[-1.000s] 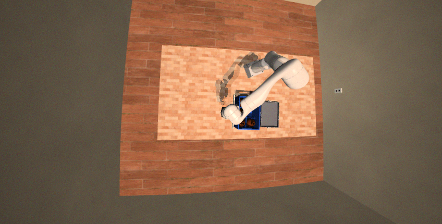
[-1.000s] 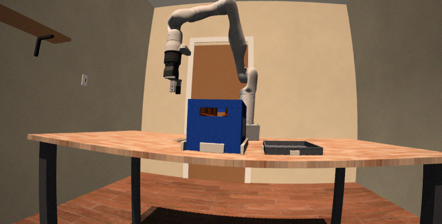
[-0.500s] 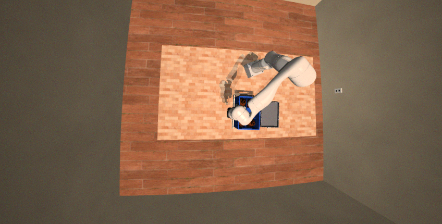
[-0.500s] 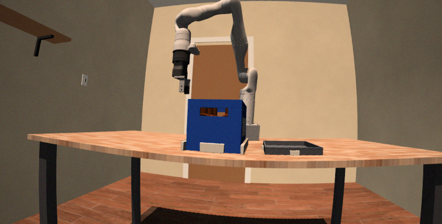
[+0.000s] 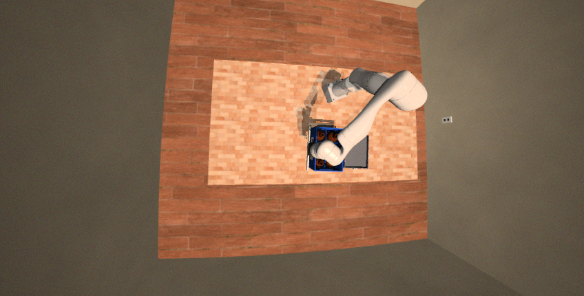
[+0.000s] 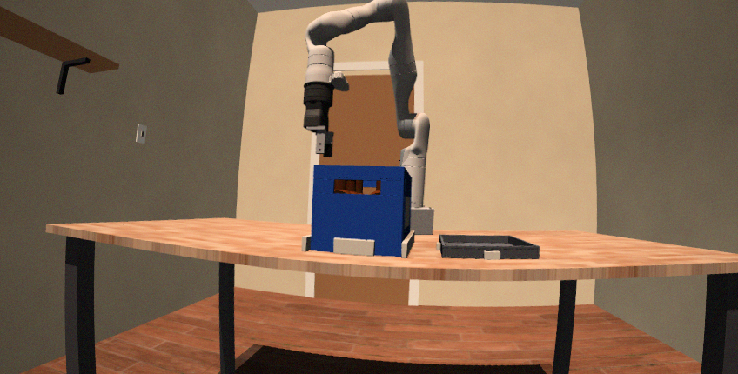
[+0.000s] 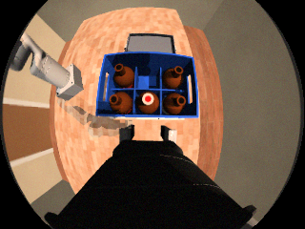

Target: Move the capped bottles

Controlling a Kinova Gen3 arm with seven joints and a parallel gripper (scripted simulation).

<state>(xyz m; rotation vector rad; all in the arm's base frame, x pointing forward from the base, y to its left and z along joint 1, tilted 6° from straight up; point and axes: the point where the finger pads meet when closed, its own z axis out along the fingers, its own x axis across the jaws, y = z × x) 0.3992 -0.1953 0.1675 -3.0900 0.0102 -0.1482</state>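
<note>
Now: hand 150 mm above the glass bottle and 70 mm to the right of it. The rest, counted from my hand: blue crate: 150 mm below, 120 mm to the left; grey tray: 380 mm to the left, 220 mm below, 10 mm ahead.
</note>
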